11 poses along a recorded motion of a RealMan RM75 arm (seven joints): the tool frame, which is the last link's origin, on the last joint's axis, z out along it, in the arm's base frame.
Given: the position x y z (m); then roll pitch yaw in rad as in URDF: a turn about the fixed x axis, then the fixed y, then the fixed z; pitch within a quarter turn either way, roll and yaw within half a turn.
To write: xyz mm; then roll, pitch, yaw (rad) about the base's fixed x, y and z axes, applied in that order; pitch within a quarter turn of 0, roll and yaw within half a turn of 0. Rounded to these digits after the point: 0 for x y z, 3 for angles.
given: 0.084, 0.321, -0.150, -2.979, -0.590, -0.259
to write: 84, 321, -150, -2.979, -0.590, -0.259
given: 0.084, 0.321, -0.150, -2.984, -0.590, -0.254
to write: 84, 321, -150, -2.984, -0.590, -0.254
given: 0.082, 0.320, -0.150, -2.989, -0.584, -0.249
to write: 82, 320, -150, -2.989, -0.584, -0.249
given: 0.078, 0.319, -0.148, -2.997, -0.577, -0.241
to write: 78, 319, -148, -2.997, -0.577, -0.241
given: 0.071, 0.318, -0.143, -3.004, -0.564, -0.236
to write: 71, 318, -143, -3.004, -0.564, -0.236
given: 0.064, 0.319, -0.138, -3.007, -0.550, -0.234
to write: 64, 319, -138, -3.007, -0.550, -0.234
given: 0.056, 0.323, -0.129, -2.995, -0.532, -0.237
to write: 56, 323, -129, -2.995, -0.532, -0.237
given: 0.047, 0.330, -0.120, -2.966, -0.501, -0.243
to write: 47, 330, -120, -2.966, -0.501, -0.243
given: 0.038, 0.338, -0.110, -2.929, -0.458, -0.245
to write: 38, 338, -110, -2.929, -0.458, -0.245
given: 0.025, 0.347, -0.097, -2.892, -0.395, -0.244
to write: 25, 347, -97, -2.892, -0.395, -0.244
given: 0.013, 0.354, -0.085, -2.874, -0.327, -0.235
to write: 13, 354, -85, -2.874, -0.327, -0.235
